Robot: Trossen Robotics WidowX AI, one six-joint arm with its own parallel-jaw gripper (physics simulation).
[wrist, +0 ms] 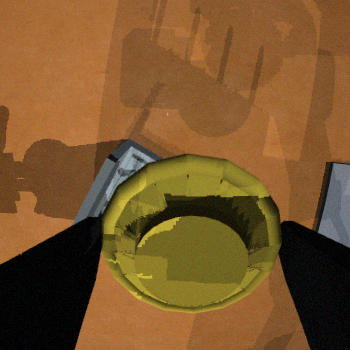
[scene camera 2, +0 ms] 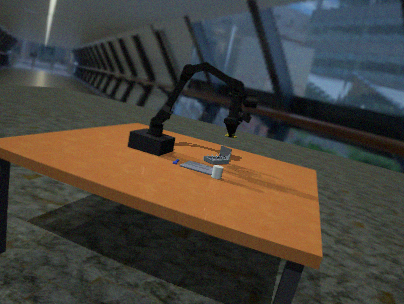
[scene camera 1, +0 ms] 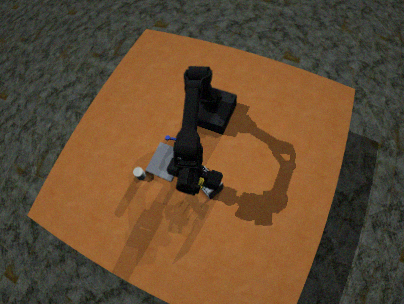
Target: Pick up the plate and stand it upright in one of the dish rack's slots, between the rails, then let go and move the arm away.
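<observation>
The yellow plate point(scene camera 1: 201, 182) point(scene camera 2: 230, 136) point(wrist: 192, 260) is held by its opposite edges, lying roughly flat with its hollow face toward the wrist camera. My gripper point(scene camera 2: 230, 133) point(wrist: 192, 232) is shut on it, well above the table. The grey dish rack point(scene camera 2: 225, 152) point(wrist: 92, 192) stands on the table below. In the wrist view the plate covers much of the rack, whose corner shows at the plate's upper left. In scene camera 1 the arm and gripper hide part of the rack and most of the plate. The rack's slots are largely hidden in the wrist view.
A flat grey board point(scene camera 1: 161, 160) point(scene camera 2: 196, 167) point(wrist: 336, 200) lies beside the rack. A white cup point(scene camera 1: 139, 173) point(scene camera 2: 217, 172) stands near the board. A small blue utensil point(scene camera 1: 169, 138) point(scene camera 2: 175, 161) lies by the board, toward the arm's base point(scene camera 1: 215, 122) point(scene camera 2: 150, 142).
</observation>
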